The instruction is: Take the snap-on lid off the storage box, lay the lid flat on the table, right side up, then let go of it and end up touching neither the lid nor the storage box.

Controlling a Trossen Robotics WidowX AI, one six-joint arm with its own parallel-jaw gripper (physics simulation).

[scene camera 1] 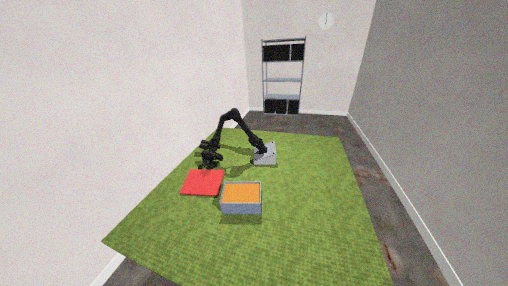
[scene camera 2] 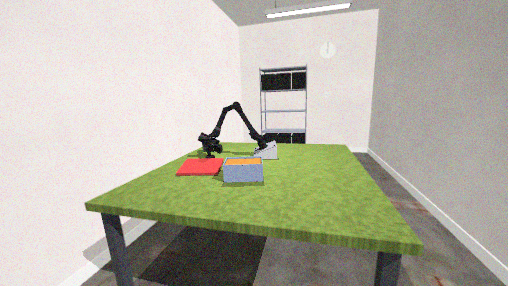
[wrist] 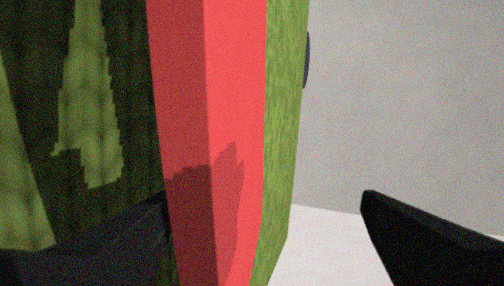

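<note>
The red lid [scene camera 1: 202, 183] [scene camera 2: 200, 167] [wrist: 235, 100] lies flat on the green table [scene camera 1: 310, 235] [scene camera 2: 320, 200], smooth face up, left of the storage box. The blue-grey storage box [scene camera 1: 241, 208] [scene camera 2: 243, 173] stands upright and open, with orange showing inside. A narrow gap seems to part lid and box. My gripper [scene camera 1: 208, 166] [scene camera 2: 210, 156] [wrist: 269, 201] is open, low at the lid's far edge. In the wrist view the lid's edge shows between the spread fingers, close to the left finger; whether they touch I cannot tell.
The arm's grey base [scene camera 1: 265, 154] [scene camera 2: 267, 150] stands on the table behind the box, to the right of the gripper. A metal shelf rack [scene camera 1: 263, 80] [scene camera 2: 260, 102] with black boxes stands far back by the wall.
</note>
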